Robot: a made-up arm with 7 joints.
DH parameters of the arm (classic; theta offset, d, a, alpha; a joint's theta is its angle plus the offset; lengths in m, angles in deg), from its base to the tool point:
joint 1: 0 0.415 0 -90
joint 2: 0 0 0 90
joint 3: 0 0.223 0.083 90
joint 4: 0 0 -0.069 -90
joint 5: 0 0.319 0 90
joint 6: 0 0 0.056 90
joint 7: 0 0 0 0
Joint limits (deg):
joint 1: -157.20..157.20
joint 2: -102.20..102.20
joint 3: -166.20..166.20
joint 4: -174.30..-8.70
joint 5: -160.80..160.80
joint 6: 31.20..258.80
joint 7: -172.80..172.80
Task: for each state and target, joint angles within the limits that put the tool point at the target. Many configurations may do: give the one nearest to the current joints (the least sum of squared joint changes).
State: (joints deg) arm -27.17 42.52 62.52 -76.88 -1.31 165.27 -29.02
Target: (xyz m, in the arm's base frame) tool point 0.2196 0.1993 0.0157
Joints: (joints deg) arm -9.28 96.22 31.92 -109.13 2.47 159.50 -29.02
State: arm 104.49 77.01 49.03 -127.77 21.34 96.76 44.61
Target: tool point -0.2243 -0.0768 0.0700
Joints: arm 114.23 92.54 34.84 -130.49 21.55 97.30 44.61
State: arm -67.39 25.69 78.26 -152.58 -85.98 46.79 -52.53
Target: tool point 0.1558 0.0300 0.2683
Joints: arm -69.04 24.89 75.00 -174.30 -73.03 35.71 -52.53
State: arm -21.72 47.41 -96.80 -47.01 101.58 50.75 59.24
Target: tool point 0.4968 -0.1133 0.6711
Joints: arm 33.78 46.33 -88.68 -65.85 92.12 31.20 59.24
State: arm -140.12 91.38 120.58 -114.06 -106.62 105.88 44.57
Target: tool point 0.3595 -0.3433 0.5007
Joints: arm -108.99 93.58 101.03 -103.20 -106.11 101.05 44.57
